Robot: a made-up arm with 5 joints.
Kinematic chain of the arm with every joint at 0, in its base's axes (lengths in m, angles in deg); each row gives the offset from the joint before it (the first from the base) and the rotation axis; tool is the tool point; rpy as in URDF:
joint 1: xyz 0.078 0 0.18 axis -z
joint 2: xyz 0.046 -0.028 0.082 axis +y
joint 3: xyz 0.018 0 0.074 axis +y
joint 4: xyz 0.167 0 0.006 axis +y
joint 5: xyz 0.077 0.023 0 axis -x
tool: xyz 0 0 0 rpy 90 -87.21 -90
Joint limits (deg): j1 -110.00..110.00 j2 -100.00..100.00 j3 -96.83..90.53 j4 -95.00..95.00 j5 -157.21..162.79
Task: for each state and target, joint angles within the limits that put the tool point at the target. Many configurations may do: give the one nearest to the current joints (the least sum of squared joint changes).
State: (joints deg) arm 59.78 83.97 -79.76 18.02 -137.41
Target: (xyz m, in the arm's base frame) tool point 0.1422 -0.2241 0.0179
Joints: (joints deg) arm 72.79 100.00 -39.17 5.68 -137.41
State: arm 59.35 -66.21 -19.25 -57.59 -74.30
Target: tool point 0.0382 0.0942 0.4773
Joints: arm 69.90 -76.36 -13.17 -80.51 -74.30
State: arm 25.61 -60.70 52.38 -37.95 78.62
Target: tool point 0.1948 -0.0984 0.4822
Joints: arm 38.24 -61.55 28.11 -35.96 78.62
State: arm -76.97 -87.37 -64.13 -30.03 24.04
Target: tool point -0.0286 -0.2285 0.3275
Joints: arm -63.85 -87.39 -66.13 -45.40 24.04
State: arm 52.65 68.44 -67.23 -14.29 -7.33
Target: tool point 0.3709 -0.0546 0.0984
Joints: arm 9.60 72.14 -26.82 -0.13 -7.33
